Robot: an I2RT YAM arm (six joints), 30 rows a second.
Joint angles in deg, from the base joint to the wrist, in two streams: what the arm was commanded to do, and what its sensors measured. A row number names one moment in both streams.
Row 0, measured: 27.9 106.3 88.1 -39.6 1.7 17.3
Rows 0 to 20, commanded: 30.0 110.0 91.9 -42.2 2.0 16.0; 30.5 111.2 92.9 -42.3 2.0 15.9; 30.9 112.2 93.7 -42.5 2.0 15.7; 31.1 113.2 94.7 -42.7 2.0 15.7; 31.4 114.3 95.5 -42.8 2.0 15.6; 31.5 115.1 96.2 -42.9 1.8 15.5; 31.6 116.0 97.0 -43.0 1.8 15.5; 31.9 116.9 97.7 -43.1 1.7 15.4; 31.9 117.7 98.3 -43.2 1.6 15.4; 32.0 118.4 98.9 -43.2 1.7 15.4; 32.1 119.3 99.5 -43.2 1.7 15.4; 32.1 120.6 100.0 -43.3 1.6 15.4; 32.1 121.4 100.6 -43.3 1.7 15.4; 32.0 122.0 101.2 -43.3 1.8 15.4; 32.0 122.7 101.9 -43.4 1.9 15.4; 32.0 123.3 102.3 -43.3 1.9 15.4; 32.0 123.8 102.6 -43.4 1.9 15.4; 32.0 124.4 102.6 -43.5 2.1 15.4; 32.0 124.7 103.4 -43.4 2.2 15.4; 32.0 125.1 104.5 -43.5 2.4 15.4; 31.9 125.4 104.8 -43.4 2.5 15.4
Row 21, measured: 31.8 124.6 102.0 -42.0 1.6 16.3
